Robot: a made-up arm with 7 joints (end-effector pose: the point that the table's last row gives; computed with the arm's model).
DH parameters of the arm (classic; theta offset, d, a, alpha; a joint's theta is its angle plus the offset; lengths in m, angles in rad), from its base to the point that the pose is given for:
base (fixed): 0 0.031 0 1.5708
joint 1: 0 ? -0.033 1.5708
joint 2: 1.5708 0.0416 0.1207 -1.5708
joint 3: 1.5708 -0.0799 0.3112 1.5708
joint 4: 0 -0.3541 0.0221 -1.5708
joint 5: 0 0.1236 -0.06 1.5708
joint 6: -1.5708 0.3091 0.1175 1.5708
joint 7: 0.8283 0 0.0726 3.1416
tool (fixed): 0.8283 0.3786 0 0
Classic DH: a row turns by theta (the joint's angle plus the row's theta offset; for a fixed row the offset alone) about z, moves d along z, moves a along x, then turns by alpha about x.
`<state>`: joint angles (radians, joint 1 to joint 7).
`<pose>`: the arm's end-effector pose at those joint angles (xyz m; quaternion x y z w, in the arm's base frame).
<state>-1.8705 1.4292 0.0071 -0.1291 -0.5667 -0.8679 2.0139</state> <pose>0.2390 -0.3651 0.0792 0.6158 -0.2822 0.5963 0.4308</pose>
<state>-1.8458 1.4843 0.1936 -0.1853 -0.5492 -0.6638 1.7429</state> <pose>0.2828 -0.3224 0.0804 0.6416 -0.2435 0.6415 0.3429</pose>
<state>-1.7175 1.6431 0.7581 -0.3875 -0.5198 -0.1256 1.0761</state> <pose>0.3253 -0.2163 -0.0354 0.7611 -0.2176 0.5980 0.1257</pose>
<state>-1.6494 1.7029 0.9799 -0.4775 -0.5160 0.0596 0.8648</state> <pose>0.3032 -0.1999 -0.1069 0.8027 -0.2419 0.5387 0.0832</pose>
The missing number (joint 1, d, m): 0.0797
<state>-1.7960 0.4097 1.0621 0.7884 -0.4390 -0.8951 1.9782</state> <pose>0.1206 0.0876 -0.2815 -0.8504 0.2395 -0.2292 0.4086</pose>
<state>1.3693 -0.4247 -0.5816 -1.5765 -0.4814 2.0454 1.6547</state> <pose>-0.6901 -0.5860 0.1277 0.6691 -0.2854 -0.4420 0.5249</pose>
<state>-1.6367 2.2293 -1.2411 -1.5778 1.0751 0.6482 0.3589</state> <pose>0.6243 -0.2503 0.7703 -0.2801 0.4449 -0.5265 0.6682</pose>
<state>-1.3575 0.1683 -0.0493 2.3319 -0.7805 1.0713 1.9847</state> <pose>0.1036 -0.2744 -0.3431 0.8424 -0.1816 -0.4117 0.2963</pose>
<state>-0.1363 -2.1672 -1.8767 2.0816 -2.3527 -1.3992 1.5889</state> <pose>0.7055 0.5343 0.3227 0.7448 0.4483 0.4634 0.1717</pose>
